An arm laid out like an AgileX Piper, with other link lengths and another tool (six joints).
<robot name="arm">
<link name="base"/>
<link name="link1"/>
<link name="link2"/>
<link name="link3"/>
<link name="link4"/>
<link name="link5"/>
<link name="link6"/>
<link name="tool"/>
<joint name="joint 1" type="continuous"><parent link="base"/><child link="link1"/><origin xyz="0.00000 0.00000 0.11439"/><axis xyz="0 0 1"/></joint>
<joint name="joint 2" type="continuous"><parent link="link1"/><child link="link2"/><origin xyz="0.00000 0.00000 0.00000"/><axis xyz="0 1 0"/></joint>
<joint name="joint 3" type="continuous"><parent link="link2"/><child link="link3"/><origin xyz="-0.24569 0.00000 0.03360"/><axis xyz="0 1 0"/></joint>
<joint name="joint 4" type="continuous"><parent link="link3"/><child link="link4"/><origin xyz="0.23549 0.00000 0.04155"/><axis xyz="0.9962 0 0.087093"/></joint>
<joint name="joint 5" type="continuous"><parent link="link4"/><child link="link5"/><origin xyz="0.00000 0.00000 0.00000"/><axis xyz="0 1 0"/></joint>
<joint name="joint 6" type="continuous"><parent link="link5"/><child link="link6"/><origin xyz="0.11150 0.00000 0.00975"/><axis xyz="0.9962 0 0.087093"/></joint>
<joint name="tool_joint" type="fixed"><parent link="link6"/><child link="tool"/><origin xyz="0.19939 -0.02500 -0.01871" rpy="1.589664 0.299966 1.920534"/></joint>
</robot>
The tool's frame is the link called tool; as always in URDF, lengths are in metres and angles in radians. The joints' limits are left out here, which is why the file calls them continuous.
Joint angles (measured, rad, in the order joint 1, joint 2, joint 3, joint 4, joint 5, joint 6), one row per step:
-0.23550, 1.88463, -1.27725, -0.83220, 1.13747, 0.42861
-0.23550, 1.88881, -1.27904, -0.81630, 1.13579, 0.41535
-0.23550, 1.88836, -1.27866, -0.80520, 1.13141, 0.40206
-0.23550, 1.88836, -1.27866, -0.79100, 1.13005, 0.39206
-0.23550, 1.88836, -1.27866, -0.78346, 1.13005, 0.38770
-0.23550, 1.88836, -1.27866, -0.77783, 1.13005, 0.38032
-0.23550, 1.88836, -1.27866, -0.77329, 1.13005, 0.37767
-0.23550, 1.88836, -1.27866, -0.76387, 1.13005, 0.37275
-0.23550, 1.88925, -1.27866, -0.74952, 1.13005, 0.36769
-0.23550, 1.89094, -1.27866, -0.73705, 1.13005, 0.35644
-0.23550, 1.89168, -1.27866, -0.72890, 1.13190, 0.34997
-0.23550, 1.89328, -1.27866, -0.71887, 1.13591, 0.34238
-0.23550, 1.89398, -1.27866, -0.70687, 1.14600, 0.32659
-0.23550, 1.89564, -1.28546, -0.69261, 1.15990, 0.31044
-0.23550, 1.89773, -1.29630, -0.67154, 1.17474, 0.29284
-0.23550, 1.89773, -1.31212, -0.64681, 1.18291, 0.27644
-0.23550, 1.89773, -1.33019, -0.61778, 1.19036, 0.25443
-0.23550, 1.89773, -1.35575, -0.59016, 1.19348, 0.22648
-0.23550, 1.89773, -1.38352, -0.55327, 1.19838, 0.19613
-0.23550, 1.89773, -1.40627, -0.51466, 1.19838, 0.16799
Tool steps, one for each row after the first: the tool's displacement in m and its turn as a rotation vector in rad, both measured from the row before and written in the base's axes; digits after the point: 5 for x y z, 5 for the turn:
-0.00011, 0.00299, -0.00384, 0.01561, 0.00662, 0.00301
0.00077, 0.00202, -0.00215, 0.01149, 0.00304, 0.00721
-0.00027, 0.00282, -0.00258, 0.01320, 0.00252, 0.00136
-0.00036, 0.00154, -0.00131, 0.00679, 0.00124, -0.00042
-0.00020, 0.00102, -0.00088, 0.00549, 0.00351, 0.00287
-0.00021, 0.00094, -0.00078, 0.00410, 0.00074, -0.00022
-0.00044, 0.00197, -0.00163, 0.00844, 0.00115, -0.00088
-0.00078, 0.00313, -0.00278, 0.01283, 0.00107, -0.00321
-0.00064, 0.00254, -0.00251, 0.01210, 0.00591, 0.00265
-0.00094, 0.00171, -0.00137, 0.00746, 0.00441, -0.00001
-0.00174, 0.00217, -0.00173, 0.00909, 0.00724, -0.00127
-0.00339, 0.00243, -0.00106, 0.01077, 0.01564, 0.00095
-0.00248, 0.00256, -0.00012, 0.01112, 0.01276, -0.00184
-0.00170, 0.00396, -0.00059, 0.01653, 0.00938, -0.00423
0.00209, 0.00443, -0.00037, 0.01897, -0.00463, -0.00285
0.00316, 0.00522, -0.00059, 0.02335, -0.00560, 0.00087
0.00725, 0.00406, 0.00087, 0.02167, -0.01368, 0.00971
0.00754, 0.00632, 0.00018, 0.02947, -0.01567, 0.00808
0.00765, 0.00723, -0.00110, 0.03190, -0.01733, 0.00919

